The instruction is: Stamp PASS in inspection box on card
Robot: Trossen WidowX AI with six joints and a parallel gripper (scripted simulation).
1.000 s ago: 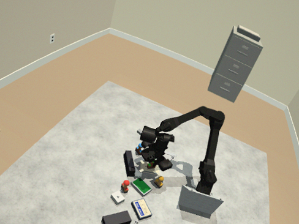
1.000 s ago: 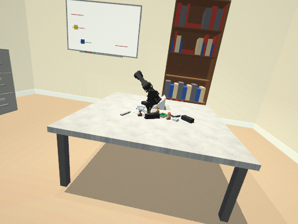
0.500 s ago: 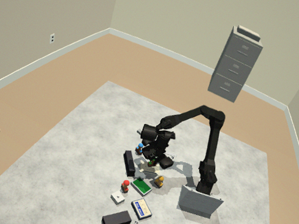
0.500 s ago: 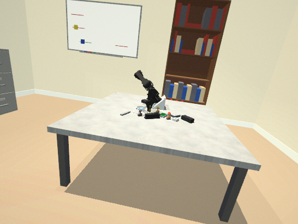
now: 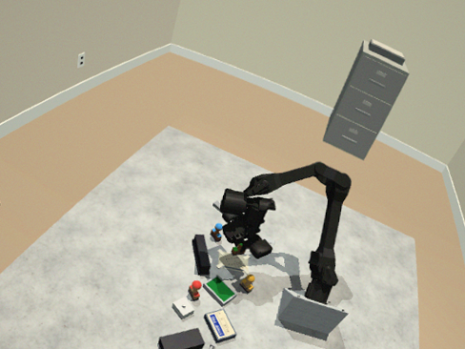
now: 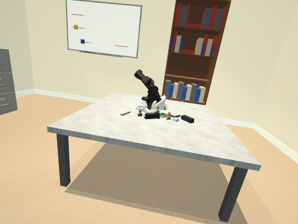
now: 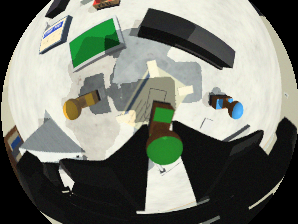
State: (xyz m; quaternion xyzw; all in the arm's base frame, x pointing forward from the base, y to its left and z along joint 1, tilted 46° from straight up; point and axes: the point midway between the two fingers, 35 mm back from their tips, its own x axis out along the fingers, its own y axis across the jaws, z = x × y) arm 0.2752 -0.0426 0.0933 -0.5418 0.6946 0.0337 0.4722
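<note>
Now: the red-knob stamp 8 cm ahead of my gripper tip, 18 cm to the left of it and 5 cm below it. Round my gripper tip: long black block 10 cm ahead, 4 cm to the left, 5 cm below; then green-knob stamp right at my gripper tip; then yellow-knob stamp 7 cm behind, 8 cm to the left, 5 cm below.
</note>
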